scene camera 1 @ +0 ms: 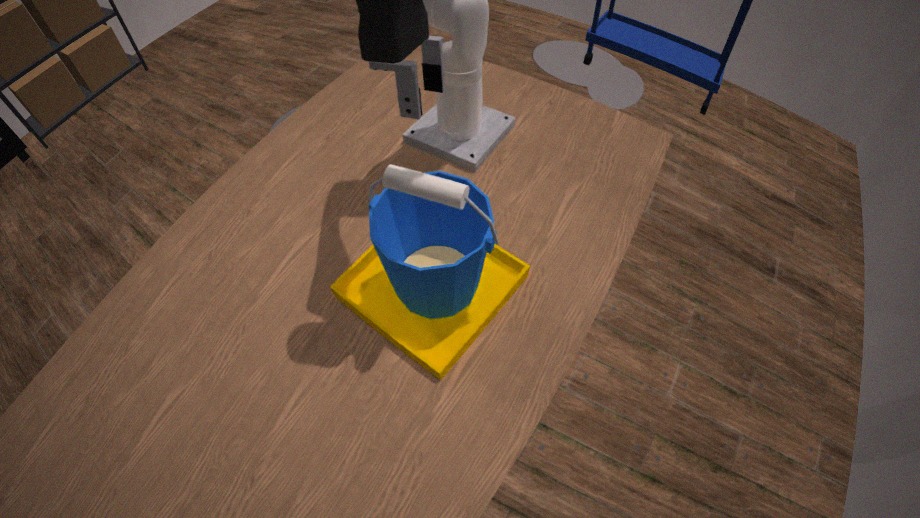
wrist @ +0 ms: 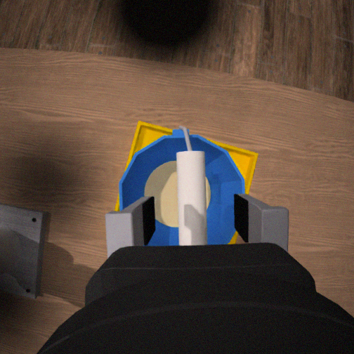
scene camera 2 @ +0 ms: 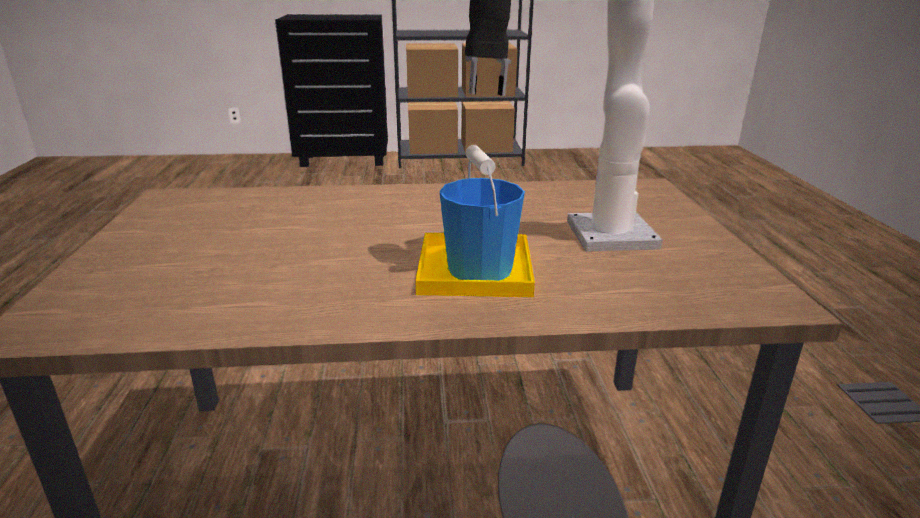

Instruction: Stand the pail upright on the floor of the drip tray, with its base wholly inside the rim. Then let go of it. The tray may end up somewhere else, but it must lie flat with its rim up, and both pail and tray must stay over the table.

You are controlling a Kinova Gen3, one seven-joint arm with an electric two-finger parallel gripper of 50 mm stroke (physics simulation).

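Frame: origin at the arm's base, x up, y left, z back, level; centimetres.
Seen in the pictures: gripper, between the fingertips: (scene camera 1: 423, 102) (scene camera 2: 486, 94); arm's base, origin of its link: (scene camera 1: 459, 126) (scene camera 2: 610, 226).
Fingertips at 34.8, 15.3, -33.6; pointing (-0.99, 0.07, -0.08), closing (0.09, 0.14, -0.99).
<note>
Offsets run from my fingertips to a thing's top centre, as dx, dy, dz. "*": to the spot under its first point. Level surfaces: height alone.
A blue pail @(* -24.6, +4.4, -7.0) (scene camera 1: 434, 286) (scene camera 2: 482, 238) (wrist: 227, 175) stands upright on the floor of the yellow drip tray @(-34.0, -0.6, -1.6) (scene camera 1: 441, 368) (scene camera 2: 475, 288) (wrist: 248, 159), with its base inside the rim. Its white handle grip @(-11.0, +0.0, -1.0) (scene camera 1: 425, 185) (scene camera 2: 480, 158) (wrist: 191, 195) is raised above the pail's mouth. The tray lies flat on the table, rim up. My gripper (scene camera 1: 421, 90) (scene camera 2: 488, 86) (wrist: 194, 212) is open and empty. It hangs above the handle and apart from it. In the wrist view the handle grip shows below and between the fingers. The pail hides part of the tray.
The arm's base plate (scene camera 1: 489, 128) (scene camera 2: 621, 241) (wrist: 37, 255) is fixed on the wooden table @(dx -37.3) (scene camera 1: 257, 257) (scene camera 2: 225, 283) (wrist: 300, 120), beyond the pail in the first scene view. A blue cart (scene camera 1: 656, 48), a shelf rack (scene camera 2: 397, 128) and a black cabinet (scene camera 2: 334, 96) stand away from the table.
</note>
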